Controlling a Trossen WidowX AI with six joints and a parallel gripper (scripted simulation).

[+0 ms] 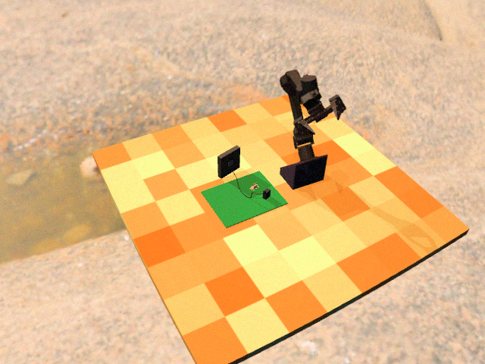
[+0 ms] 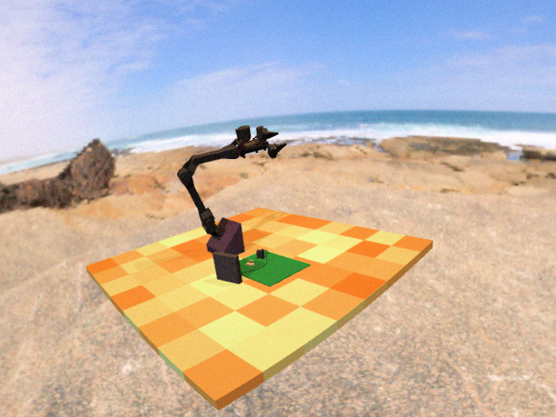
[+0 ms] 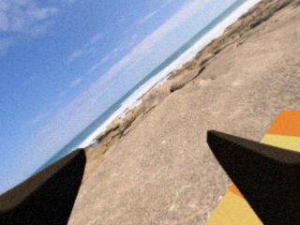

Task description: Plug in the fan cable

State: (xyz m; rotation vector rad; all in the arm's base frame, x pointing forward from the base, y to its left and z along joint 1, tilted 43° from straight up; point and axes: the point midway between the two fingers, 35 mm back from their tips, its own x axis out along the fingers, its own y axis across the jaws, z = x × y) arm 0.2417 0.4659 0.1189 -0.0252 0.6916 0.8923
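The dark fan plug lies 3 cm ahead of my gripper tip, 25 cm to the right of it and 50 cm below it. Round my gripper tip: four-pin fan header: 5 cm ahead, 33 cm to the right, 52 cm below; black fan: 8 cm ahead, 48 cm to the right, 46 cm below; green board: 12 cm ahead, 30 cm to the right, 53 cm below.
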